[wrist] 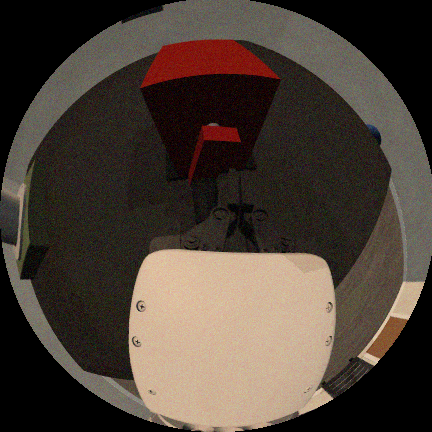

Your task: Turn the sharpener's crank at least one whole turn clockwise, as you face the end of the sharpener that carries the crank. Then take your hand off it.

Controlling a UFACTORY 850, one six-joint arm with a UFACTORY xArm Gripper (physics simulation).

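The red sharpener (212, 62) stands at the top of the wrist view, its dark crank end facing my gripper. A pale shaft tip shows just above the red crank (220, 134). The crank arm hangs downward from the shaft, and its black handle (205, 197) sticks out towards me, dim against the dark table. My gripper (237, 182) is shut and empty. Its fingertips show faintly in shadow, to the right of the handle and close to the crank's lower right side. Whether they touch the crank cannot be told.
The dark table top (90, 150) lies under the sharpener. At the left edge is a green block (29, 240) with a grey cylinder (9, 215) against it. A blue round object (374, 134) shows at the right edge. A dark slatted object (348, 377) is at the lower right.
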